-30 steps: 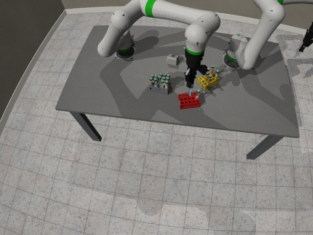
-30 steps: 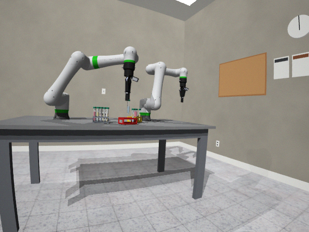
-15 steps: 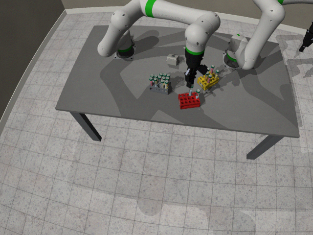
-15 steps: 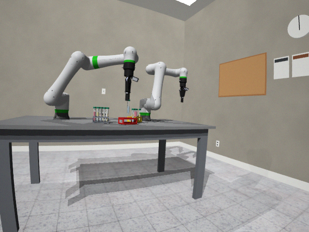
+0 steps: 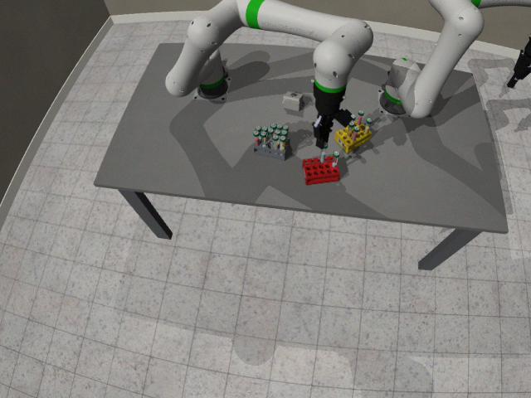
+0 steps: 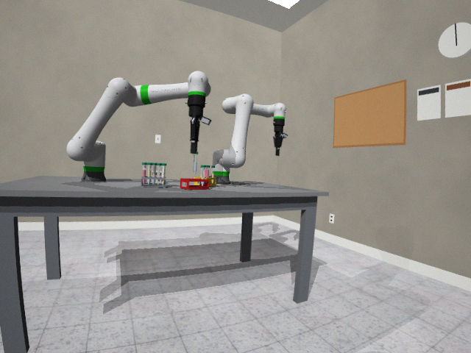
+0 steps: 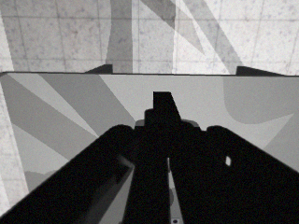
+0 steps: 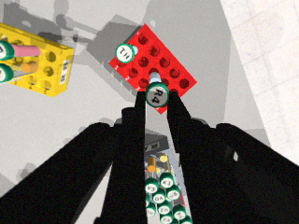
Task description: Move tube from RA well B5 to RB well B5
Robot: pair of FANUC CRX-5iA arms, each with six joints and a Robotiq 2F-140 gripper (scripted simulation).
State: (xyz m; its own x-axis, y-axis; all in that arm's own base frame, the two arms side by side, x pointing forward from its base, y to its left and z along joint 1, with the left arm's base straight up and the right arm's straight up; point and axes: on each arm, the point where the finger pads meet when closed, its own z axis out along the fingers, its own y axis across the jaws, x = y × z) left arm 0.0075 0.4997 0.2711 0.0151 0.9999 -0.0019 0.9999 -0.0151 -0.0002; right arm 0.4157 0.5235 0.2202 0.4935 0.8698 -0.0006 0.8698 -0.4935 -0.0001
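Right now my right hand is 80 mm above the green-capped tube marked r4, 10 mm to the right of it and 10 mm short of it. Also, from my right hand: grey rack RA: 190 mm to the right, 190 mm below, 90 mm behind; green-capped tube marked h1: 150 mm below, 60 mm to the left, 10 mm behind; red rack: 190 mm below, 10 mm to the left, 10 mm ahead.
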